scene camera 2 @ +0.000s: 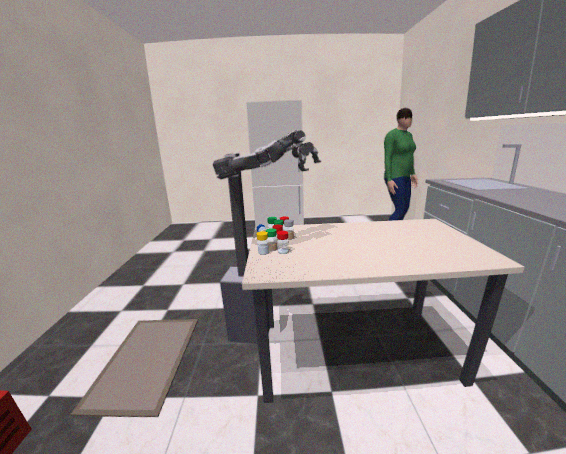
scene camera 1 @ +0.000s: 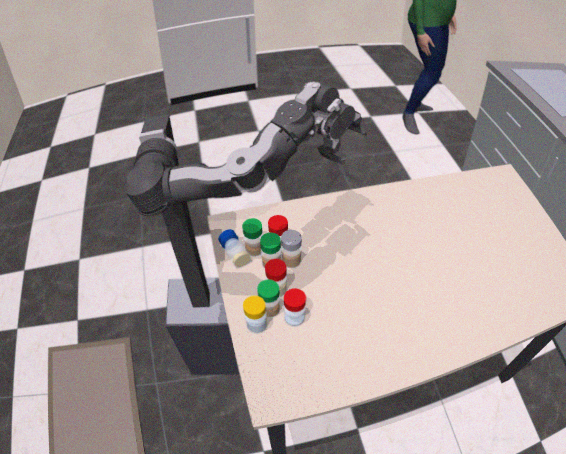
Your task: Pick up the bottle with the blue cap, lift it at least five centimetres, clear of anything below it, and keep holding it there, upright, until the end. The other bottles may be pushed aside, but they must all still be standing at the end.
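The blue-capped bottle [scene camera 1: 234, 249] lies on its side at the table's left edge, its blue cap pointing to the back left and its pale base toward the front right. In the scene camera 2 view its blue cap [scene camera 2: 260, 228] shows partly behind other bottles. My gripper [scene camera 1: 352, 146] [scene camera 2: 312, 165] is open and empty, high above table level, to the right of the bottles and well away from the blue-capped one. Its fingers point downward. A green-capped bottle [scene camera 1: 252, 236] stands just right of the blue-capped bottle.
Other bottles stand close by: red-capped [scene camera 1: 278, 225], green-capped [scene camera 1: 270, 244], grey-capped [scene camera 1: 291, 246], red-capped [scene camera 1: 276, 271], green-capped [scene camera 1: 268, 292], yellow-capped [scene camera 1: 255, 314] and red-capped [scene camera 1: 294, 306]. The table [scene camera 1: 425, 280] [scene camera 2: 390, 250] extends right. A person [scene camera 1: 433, 45] [scene camera 2: 400, 155] stands behind it.
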